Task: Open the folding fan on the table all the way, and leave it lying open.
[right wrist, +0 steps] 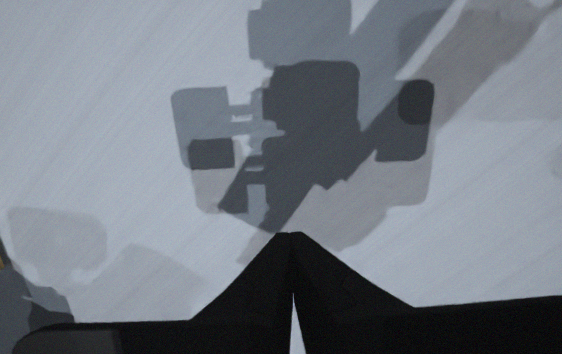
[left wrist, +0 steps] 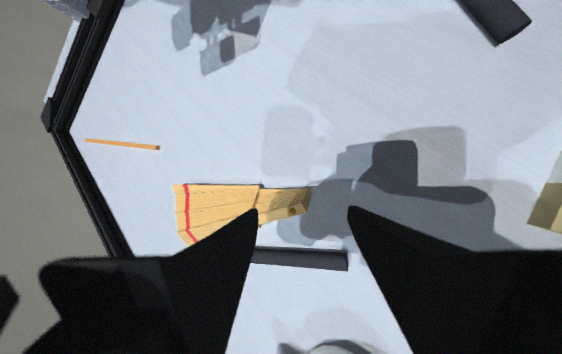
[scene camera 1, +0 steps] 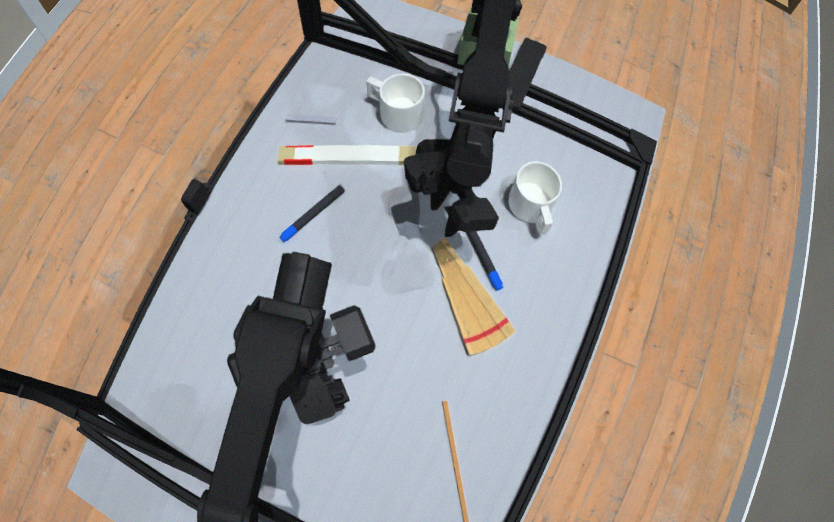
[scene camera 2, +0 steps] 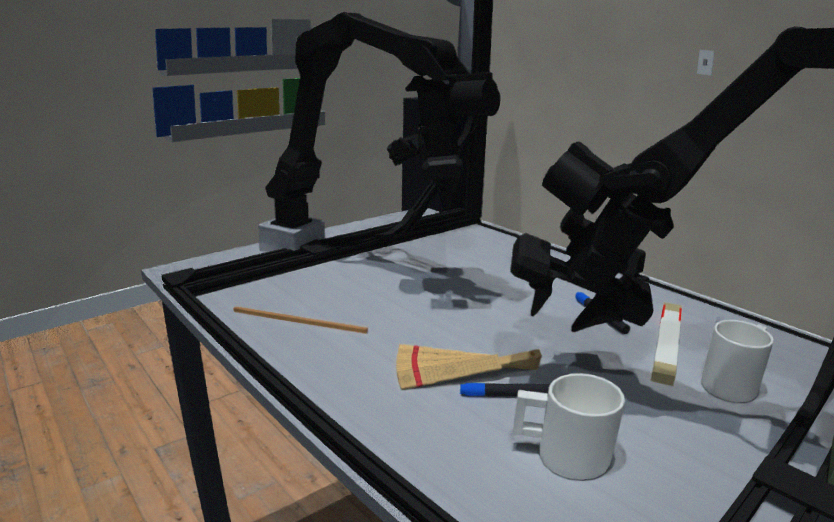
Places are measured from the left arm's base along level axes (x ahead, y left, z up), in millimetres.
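Pixels of known places: left gripper, fingertip midpoint: (left wrist: 302,213) (scene camera 1: 440,222) (scene camera 2: 552,321); right gripper, fingertip midpoint: (right wrist: 289,244) (scene camera 2: 446,209); right arm's base, origin of the base link: (scene camera 2: 291,222).
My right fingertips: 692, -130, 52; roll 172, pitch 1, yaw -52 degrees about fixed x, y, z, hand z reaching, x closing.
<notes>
For each thing: its top centre in the pictures, then the offset to it from my right fingertips, as dx, dy, dz.
- folding fan, middle of its top: (left wrist: 217,224) (scene camera 2: 468,354) (scene camera 1: 476,288) -194, +208, -116
- blue-capped marker, middle of its top: (left wrist: 276,260) (scene camera 2: 516,384) (scene camera 1: 482,250) -267, +205, -135
- white-and-tan strip, middle of its top: (scene camera 2: 669,334) (scene camera 1: 345,152) -387, -69, -135
- thin grey stick, middle of its top: (scene camera 1: 310,118) -448, -161, -141
- wooden stick, middle of its top: (scene camera 1: 457,468) (scene camera 2: 297,317) (left wrist: 115,143) +99, +252, -144
The folding fan (scene camera 1: 473,301) (scene camera 2: 455,366) (left wrist: 217,205) lies on the table as a narrow wedge, spread a little, its broad end with a red band and its pivot end toward my left gripper. A sliver of tan at the left edge of the right wrist view may be the fan. My left gripper (scene camera 1: 441,220) (scene camera 2: 555,321) (left wrist: 302,213) is open and empty, above the table near the pivot end, not touching the fan. My right gripper (right wrist: 289,244) is shut and empty above the table, to the left of the fan in scene camera 1; its fingertips are hidden there.
A blue-capped marker (scene camera 1: 483,255) (scene camera 2: 501,389) (left wrist: 300,257) lies close beside the fan; another marker (scene camera 1: 313,212) lies farther left. Two white mugs (scene camera 1: 403,101) (scene camera 1: 535,190), a white-and-tan strip (scene camera 1: 353,153) (scene camera 2: 669,338), a thin grey stick (scene camera 1: 310,120) and a wooden stick (scene camera 1: 454,458) (scene camera 2: 301,320) lie around.
</notes>
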